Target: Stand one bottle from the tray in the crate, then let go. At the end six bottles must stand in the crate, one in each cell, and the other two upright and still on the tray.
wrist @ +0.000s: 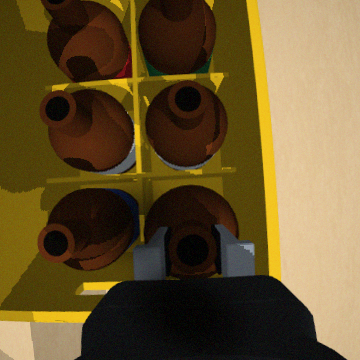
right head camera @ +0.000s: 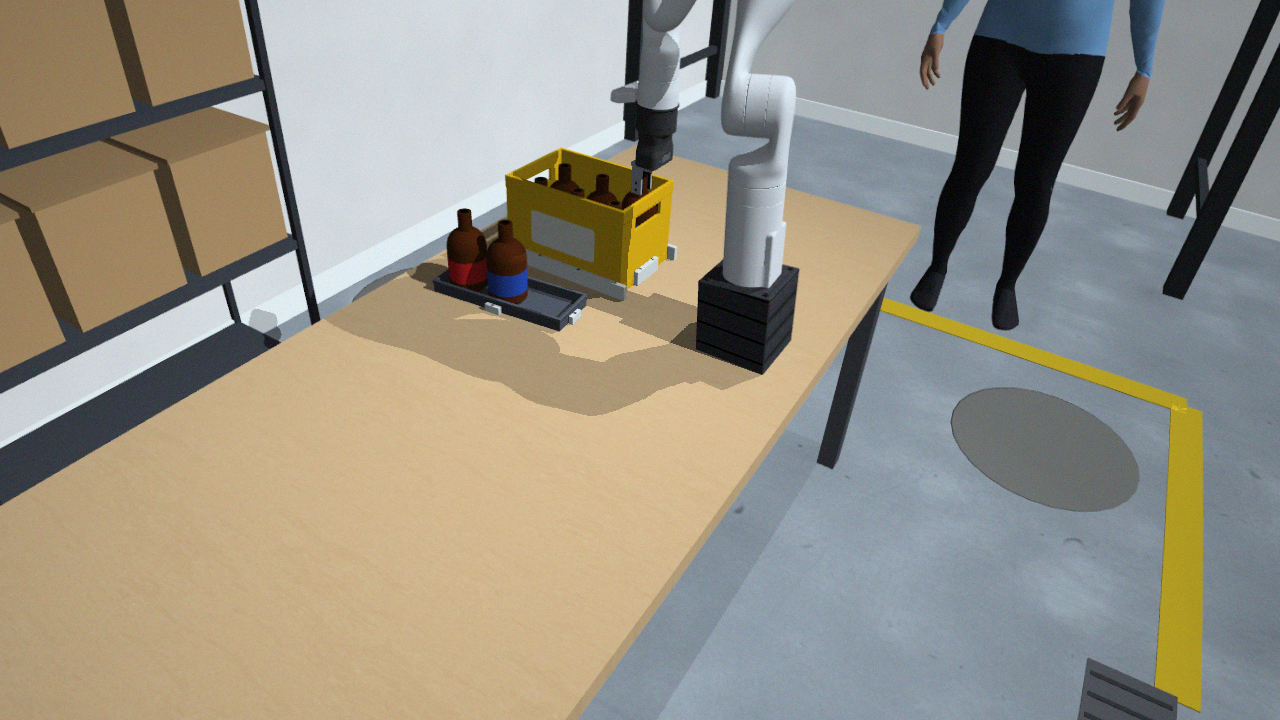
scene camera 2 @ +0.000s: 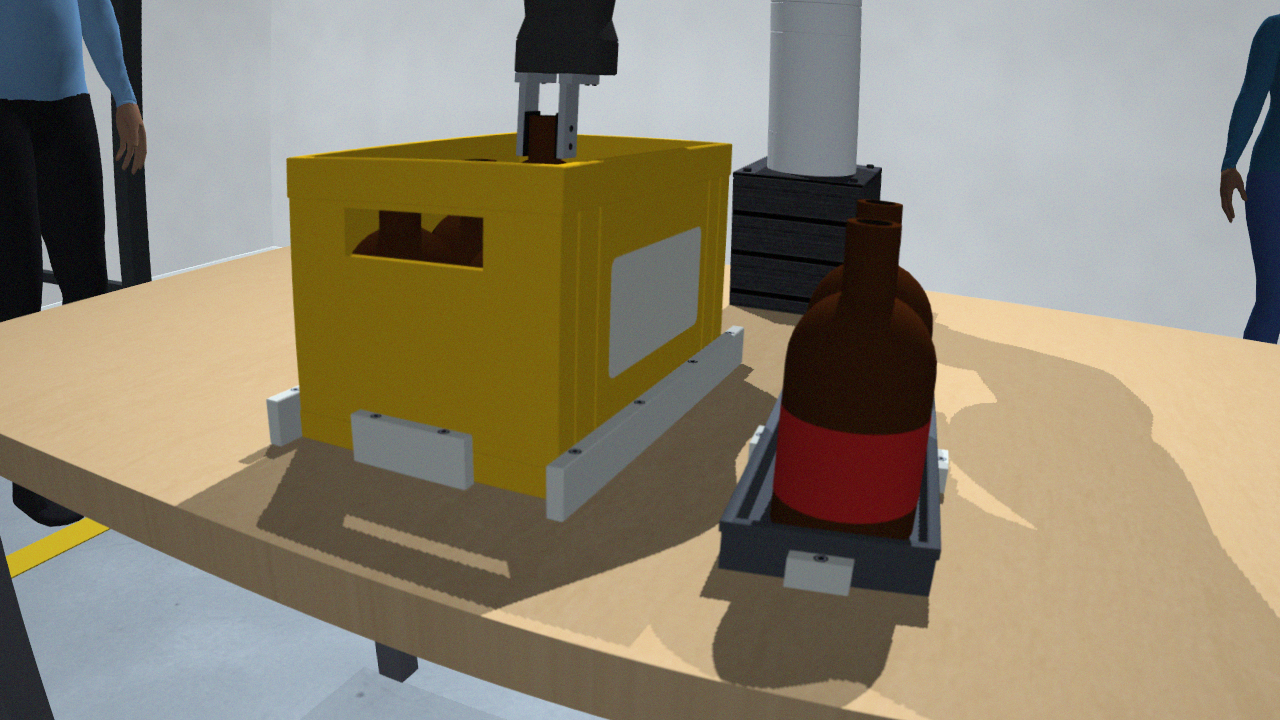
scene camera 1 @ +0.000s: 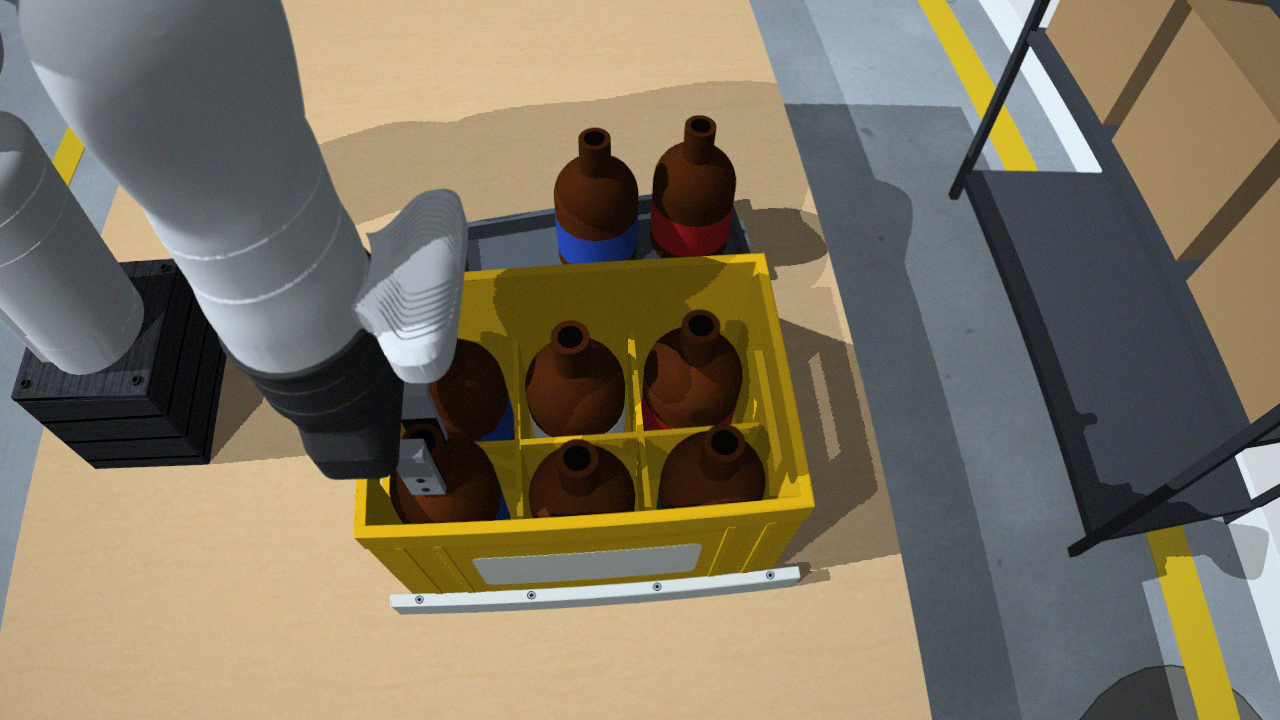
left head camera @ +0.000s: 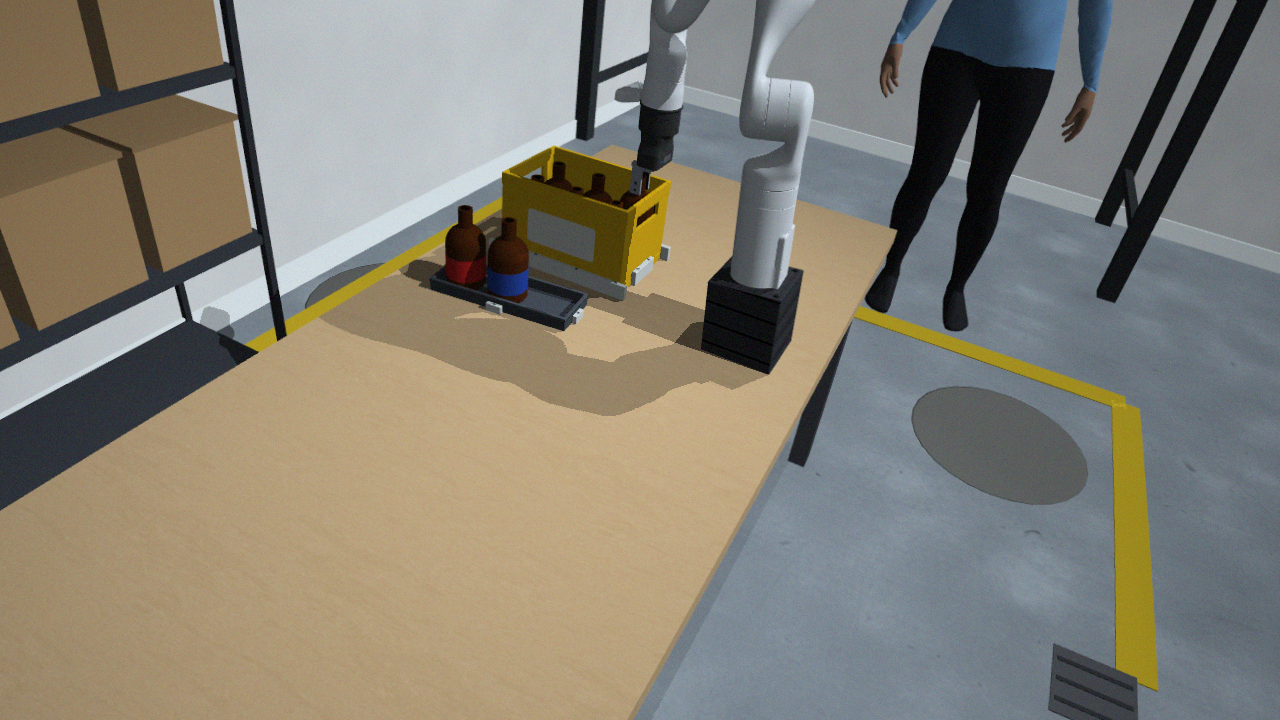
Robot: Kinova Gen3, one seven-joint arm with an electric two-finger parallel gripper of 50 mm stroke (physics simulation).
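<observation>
My gripper is shut on the neck of a brown bottle. That bottle is upright inside the corner cell of the yellow crate, on the arm-base end, away from the tray. Its neck shows above the rim in scene camera 2; its base is hidden. The other five cells each hold a brown bottle. A blue-label bottle and a red-label bottle stand upright on the dark tray.
The black arm base block stands beside the crate and tray. White stop strips lie along the crate's foot. A shelf rack with cardboard boxes stands beyond the table. A person stands past the table's far end.
</observation>
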